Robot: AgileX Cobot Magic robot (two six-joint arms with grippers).
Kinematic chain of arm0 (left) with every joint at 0, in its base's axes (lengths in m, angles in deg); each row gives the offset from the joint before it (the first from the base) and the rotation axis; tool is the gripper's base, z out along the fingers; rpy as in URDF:
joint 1: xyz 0 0 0.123 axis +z
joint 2: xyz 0 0 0 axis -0.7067 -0.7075 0
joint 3: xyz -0.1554 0.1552 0.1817 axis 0.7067 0.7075 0
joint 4: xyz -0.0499 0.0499 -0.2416 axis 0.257 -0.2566 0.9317
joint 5: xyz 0 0 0 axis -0.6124 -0.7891 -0.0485
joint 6: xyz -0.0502 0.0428 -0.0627 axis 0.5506 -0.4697 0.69
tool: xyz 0 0 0 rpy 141.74 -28.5 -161.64
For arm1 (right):
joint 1: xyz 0 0 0.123 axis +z
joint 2: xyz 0 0 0 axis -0.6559 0.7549 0
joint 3: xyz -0.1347 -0.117 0.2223 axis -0.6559 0.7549 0
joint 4: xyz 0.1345 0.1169 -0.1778 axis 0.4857 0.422 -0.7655
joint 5: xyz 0 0 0 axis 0.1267 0.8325 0.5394
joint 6: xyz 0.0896 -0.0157 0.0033 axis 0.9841 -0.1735 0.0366
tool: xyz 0 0 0 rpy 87.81 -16.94 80.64
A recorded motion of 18 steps. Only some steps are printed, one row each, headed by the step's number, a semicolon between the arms.
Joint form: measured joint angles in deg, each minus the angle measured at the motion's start. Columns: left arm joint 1, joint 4, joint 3, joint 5, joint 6, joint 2; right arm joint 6, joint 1, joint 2, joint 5, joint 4, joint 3.
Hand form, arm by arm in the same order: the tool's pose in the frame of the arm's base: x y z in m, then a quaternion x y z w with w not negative. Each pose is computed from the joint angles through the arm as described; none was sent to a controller.
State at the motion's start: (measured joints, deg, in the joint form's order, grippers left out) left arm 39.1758 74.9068 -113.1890 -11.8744 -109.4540 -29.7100; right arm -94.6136 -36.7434 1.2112 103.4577 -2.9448 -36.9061
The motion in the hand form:
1: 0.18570 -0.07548 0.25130 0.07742 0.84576 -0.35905 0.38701; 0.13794 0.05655 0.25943 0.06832 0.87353 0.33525 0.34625
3: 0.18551 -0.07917 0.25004 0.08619 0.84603 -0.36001 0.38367; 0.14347 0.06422 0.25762 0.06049 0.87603 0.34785 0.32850
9: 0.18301 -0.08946 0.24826 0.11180 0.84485 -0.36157 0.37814; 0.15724 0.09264 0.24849 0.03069 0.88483 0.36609 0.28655
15: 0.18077 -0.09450 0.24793 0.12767 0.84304 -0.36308 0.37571; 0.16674 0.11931 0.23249 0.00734 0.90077 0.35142 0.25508
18: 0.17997 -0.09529 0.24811 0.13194 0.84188 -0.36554 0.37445; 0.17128 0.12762 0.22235 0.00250 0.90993 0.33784 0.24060
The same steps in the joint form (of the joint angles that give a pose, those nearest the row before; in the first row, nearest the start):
1: -0.59 0.21 -0.01 0.09 -0.36 -0.26; -0.42 1.12 1.27 -0.12 0.96 -0.29
3: -1.81 0.45 -0.02 0.47 -0.92 -0.67; -1.14 3.73 3.92 -0.72 2.83 -0.91
9: -5.36 0.95 -0.02 1.74 -2.23 -1.20; -2.55 13.61 11.70 -5.52 6.84 -2.55
15: -7.04 1.00 -0.01 2.03 -2.95 -1.26; -1.39 22.19 19.12 -11.47 6.79 -3.89
18: -7.15 0.99 0.01 1.60 -3.15 -1.22; -0.91 24.36 22.57 -13.38 6.29 -4.28

